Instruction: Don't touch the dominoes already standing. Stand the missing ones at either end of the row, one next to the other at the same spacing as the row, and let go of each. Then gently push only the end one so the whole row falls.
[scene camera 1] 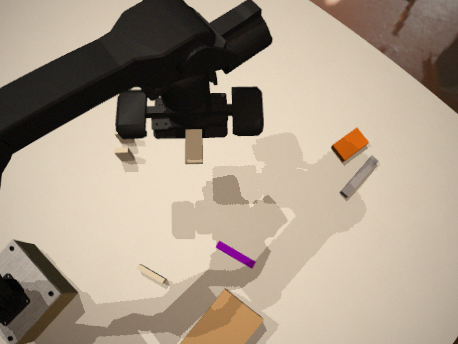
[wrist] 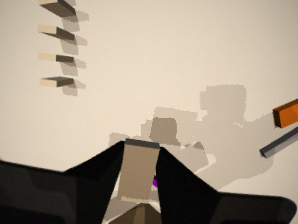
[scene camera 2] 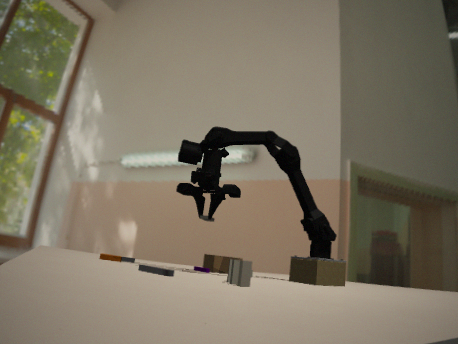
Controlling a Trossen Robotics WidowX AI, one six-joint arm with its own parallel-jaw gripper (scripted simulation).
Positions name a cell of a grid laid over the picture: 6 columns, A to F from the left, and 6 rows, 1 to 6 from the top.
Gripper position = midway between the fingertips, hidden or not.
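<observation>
My gripper is visible in scene camera 1 (C3), likewise in scene camera 2 (C4) and the wrist view (C5).
</observation>
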